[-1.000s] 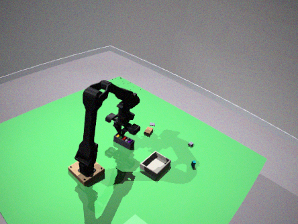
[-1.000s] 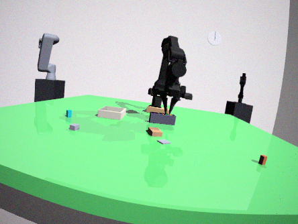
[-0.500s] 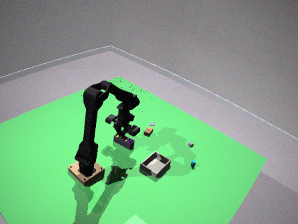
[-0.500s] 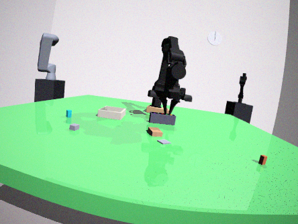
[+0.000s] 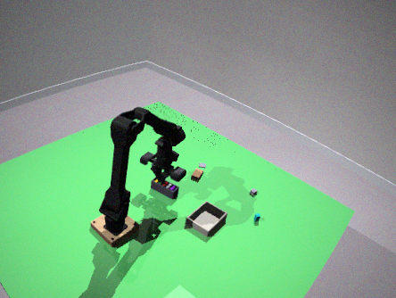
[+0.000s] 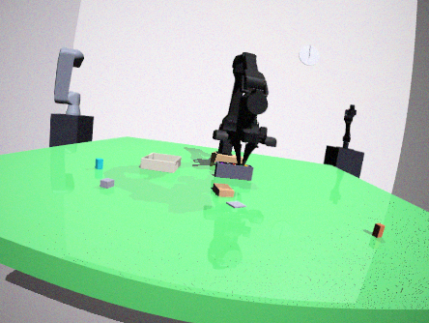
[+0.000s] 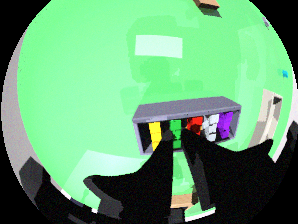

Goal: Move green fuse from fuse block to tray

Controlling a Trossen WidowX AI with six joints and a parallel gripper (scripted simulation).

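Right now my gripper tip is 1 cm above the green fuse. Round my gripper tip: flat grey piece 26 cm ahead, 3 cm to the right, 3 cm below; then grey cube 30 cm to the right, 26 cm ahead, 3 cm below; then pale tray 24 cm to the right, 3 cm below, 2 cm behind.
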